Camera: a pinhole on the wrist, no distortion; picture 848 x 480 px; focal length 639.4 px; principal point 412.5 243.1 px. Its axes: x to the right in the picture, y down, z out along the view. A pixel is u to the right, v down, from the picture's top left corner.
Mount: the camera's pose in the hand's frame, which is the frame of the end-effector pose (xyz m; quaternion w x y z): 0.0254 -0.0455 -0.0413 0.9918 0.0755 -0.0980 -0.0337
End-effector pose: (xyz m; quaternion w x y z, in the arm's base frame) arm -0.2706 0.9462 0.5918 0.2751 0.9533 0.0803 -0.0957
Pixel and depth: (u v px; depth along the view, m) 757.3 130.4 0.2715
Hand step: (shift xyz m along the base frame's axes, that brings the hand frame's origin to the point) 0.0455 0.0005 -0.2995
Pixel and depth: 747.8 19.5 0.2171
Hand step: 0.0290 0.0468 -0.2506
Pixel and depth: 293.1 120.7 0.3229
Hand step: -0.1631 -0.0220 -0.2604
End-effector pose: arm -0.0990 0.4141 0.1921 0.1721 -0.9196 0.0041 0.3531
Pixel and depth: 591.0 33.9 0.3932
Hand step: -0.1542 0.3378 -0.1919
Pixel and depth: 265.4 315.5 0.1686
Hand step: -0.1041 0.0773 -0.0371
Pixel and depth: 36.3 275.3 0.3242
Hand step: -0.3163 0.1075 -0.0002
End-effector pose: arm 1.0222 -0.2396 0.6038 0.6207 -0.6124 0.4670 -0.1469
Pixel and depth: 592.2 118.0 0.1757
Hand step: 0.1625 0.0326 0.0579
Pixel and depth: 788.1 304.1 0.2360
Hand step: 0.2516 0.0343 -0.0251
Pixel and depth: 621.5 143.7 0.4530
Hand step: 0.4296 0.1613 0.0644
